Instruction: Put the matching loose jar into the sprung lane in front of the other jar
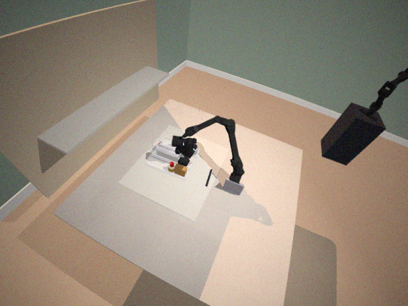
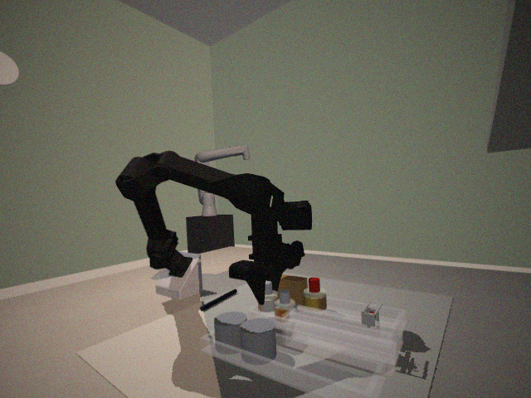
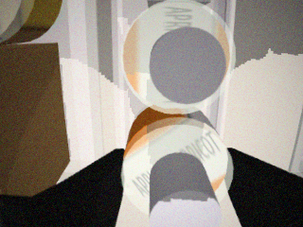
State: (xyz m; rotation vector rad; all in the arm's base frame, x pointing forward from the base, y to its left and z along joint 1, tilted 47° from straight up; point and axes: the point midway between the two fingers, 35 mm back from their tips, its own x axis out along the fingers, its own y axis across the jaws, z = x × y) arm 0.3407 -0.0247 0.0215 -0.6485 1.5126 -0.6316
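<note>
The brown box lies 1 cm ahead of my gripper tip and 8 cm to the left of it. From my gripper tip the other things lie so: grey pusher plate: 16 cm ahead, 3 cm to the right, 1 cm above; then clear pusher lane: 15 cm ahead, 2 cm to the right, 2 cm below; then black stick: 18 cm behind, 3 cm to the left, 4 cm below.
</note>
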